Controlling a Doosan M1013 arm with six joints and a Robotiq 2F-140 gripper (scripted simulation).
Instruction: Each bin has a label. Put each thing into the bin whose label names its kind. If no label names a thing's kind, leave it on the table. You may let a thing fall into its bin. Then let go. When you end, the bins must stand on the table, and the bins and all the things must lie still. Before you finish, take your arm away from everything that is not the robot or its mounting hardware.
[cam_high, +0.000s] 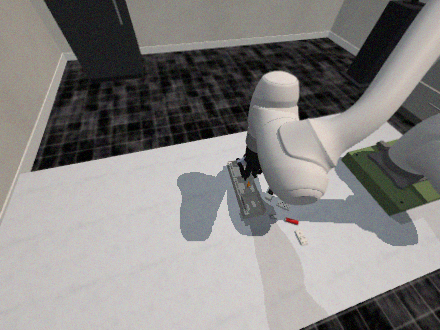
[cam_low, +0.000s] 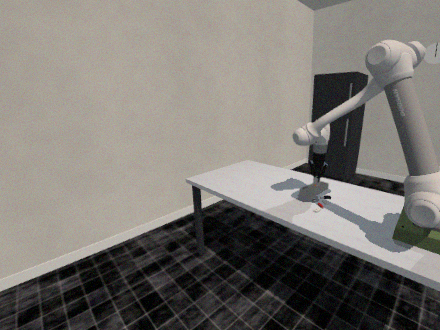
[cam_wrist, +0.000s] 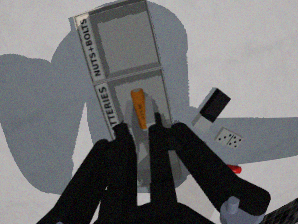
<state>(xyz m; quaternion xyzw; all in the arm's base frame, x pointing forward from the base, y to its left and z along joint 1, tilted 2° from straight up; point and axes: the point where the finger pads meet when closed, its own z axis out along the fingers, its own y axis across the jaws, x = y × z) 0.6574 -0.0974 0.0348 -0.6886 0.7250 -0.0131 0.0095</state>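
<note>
My hand is 5 cm above the grey bin tray and 1 cm short of it. Also, from my hand: grey piece (14 cm to the left, 7 cm below, 6 cm behind); orange battery (3 cm below); small black piece (9 cm behind, 7 cm below, 5 cm to the left).
</note>
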